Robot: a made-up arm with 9 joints. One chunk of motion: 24 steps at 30 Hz.
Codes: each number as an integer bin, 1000 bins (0 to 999) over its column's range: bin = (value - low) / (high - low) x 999, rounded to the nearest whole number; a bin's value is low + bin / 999 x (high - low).
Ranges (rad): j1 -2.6..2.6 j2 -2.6..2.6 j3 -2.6..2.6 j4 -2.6..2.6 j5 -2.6..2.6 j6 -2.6..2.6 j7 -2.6..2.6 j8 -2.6..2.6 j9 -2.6..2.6
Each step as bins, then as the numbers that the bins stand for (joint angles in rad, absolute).
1 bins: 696 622 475 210 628 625 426 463 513
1 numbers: 1.0228 0.6376 -0.1275 -1.5069 0.6689 0.6533 -0.3826 -0.1900 0.0703
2 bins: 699 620 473 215 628 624 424 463 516
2 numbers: 1.0384 0.6272 -0.1379 -1.4809 0.6689 0.6480 -0.3930 -0.1900 0.0859
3 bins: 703 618 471 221 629 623 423 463 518
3 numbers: 1.0593 0.6168 -0.1483 -1.4496 0.6741 0.6428 -0.3982 -0.1900 0.0963
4 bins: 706 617 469 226 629 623 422 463 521
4 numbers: 1.0749 0.6116 -0.1588 -1.4236 0.6741 0.6428 -0.4034 -0.1900 0.1119
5 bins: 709 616 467 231 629 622 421 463 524
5 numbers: 1.0905 0.6064 -0.1692 -1.3976 0.6741 0.6376 -0.4086 -0.1900 0.1275
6 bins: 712 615 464 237 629 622 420 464 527
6 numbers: 1.1061 0.6012 -0.1848 -1.3664 0.6741 0.6376 -0.4138 -0.1848 0.1431
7 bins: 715 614 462 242 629 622 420 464 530
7 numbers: 1.1217 0.5960 -0.1952 -1.3403 0.6741 0.6376 -0.4138 -0.1848 0.1588
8 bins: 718 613 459 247 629 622 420 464 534
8 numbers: 1.1373 0.5908 -0.2108 -1.3143 0.6741 0.6376 -0.4138 -0.1848 0.1796
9 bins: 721 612 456 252 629 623 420 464 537
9 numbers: 1.1530 0.5856 -0.2264 -1.2883 0.6741 0.6428 -0.4138 -0.1848 0.1952
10 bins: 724 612 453 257 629 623 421 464 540
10 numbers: 1.1686 0.5856 -0.2420 -1.2623 0.6741 0.6428 -0.4086 -0.1848 0.2108
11 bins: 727 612 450 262 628 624 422 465 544
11 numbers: 1.1842 0.5856 -0.2577 -1.2362 0.6689 0.6480 -0.4034 -0.1796 0.2316
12 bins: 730 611 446 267 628 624 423 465 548
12 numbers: 1.1998 0.5804 -0.2785 -1.2102 0.6689 0.6480 -0.3982 -0.1796 0.2525
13 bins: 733 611 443 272 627 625 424 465 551
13 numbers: 1.2154 0.5804 -0.2941 -1.1842 0.6637 0.6533 -0.3930 -0.1796 0.2681
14 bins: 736 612 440 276 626 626 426 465 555
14 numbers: 1.2310 0.5856 -0.3097 -1.1634 0.6585 0.6585 -0.3826 -0.1796 0.2889
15 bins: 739 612 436 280 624 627 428 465 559
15 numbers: 1.2466 0.5856 -0.3305 -1.1425 0.6480 0.6637 -0.3722 -0.1796 0.3097
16 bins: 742 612 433 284 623 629 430 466 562
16 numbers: 1.2623 0.5856 -0.3461 -1.1217 0.6428 0.6741 -0.3618 -0.1744 0.3253
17 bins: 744 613 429 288 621 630 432 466 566
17 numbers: 1.2727 0.5908 -0.3670 -1.1009 0.6324 0.6793 -0.3514 -0.1744 0.3461
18 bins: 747 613 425 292 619 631 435 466 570
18 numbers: 1.2883 0.5908 -0.3878 -1.0801 0.6220 0.6845 -0.3357 -0.1744 0.3670
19 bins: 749 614 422 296 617 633 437 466 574
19 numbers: 1.2987 0.5960 -0.4034 -1.0593 0.6116 0.6949 -0.3253 -0.1744 0.3878
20 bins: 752 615 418 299 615 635 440 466 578
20 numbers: 1.3143 0.6012 -0.4242 -1.0436 0.6012 0.7053 -0.3097 -0.1744 0.4086
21 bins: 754 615 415 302 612 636 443 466 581
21 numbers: 1.3247 0.6012 -0.4398 -1.0280 0.5856 0.7105 -0.2941 -0.1744 0.4242
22 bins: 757 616 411 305 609 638 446 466 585
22 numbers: 1.3403 0.6064 -0.4607 -1.0124 0.5700 0.7209 -0.2785 -0.1744 0.4450
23 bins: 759 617 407 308 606 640 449 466 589
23 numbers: 1.3508 0.6116 -0.4815 -0.9968 0.5544 0.7313 -0.2629 -0.1744 0.4659
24 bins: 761 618 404 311 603 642 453 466 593
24 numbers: 1.3612 0.6168 -0.4971 -0.9812 0.5387 0.7417 -0.2420 -0.1744 0.4867
